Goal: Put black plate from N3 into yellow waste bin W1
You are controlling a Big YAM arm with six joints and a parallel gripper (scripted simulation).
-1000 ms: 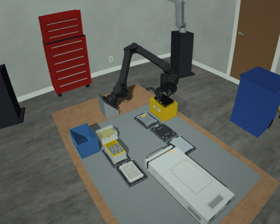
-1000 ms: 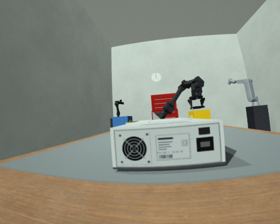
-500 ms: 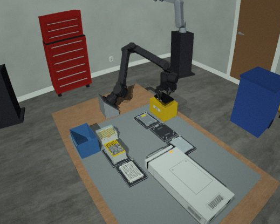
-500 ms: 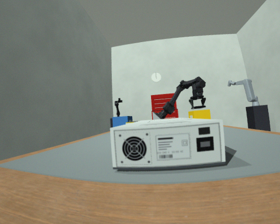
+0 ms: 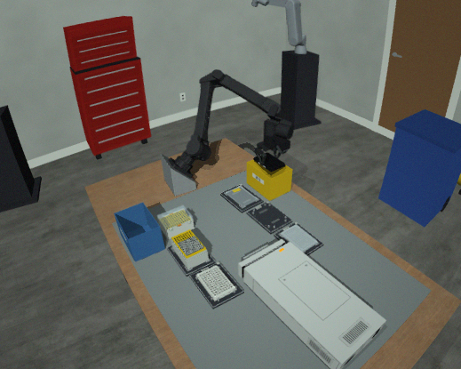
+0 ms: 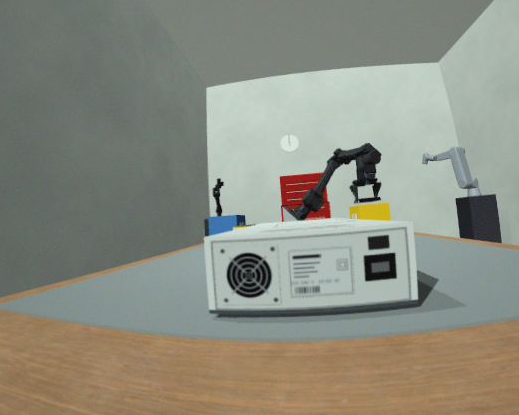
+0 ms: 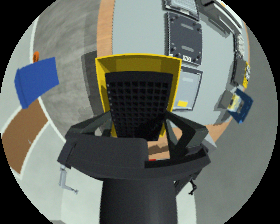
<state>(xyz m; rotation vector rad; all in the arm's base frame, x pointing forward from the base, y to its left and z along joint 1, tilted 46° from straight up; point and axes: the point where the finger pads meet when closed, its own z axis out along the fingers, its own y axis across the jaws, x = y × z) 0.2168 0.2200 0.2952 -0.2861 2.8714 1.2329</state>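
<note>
The yellow waste bin lies 11 cm below my hand. The rest, counted from my hand: white well plate (43 cm ahead, 45 cm to the right, 12 cm below); then black plate (right at my hand); then large white instrument (60 cm ahead, 23 cm to the right, 10 cm below).
</note>
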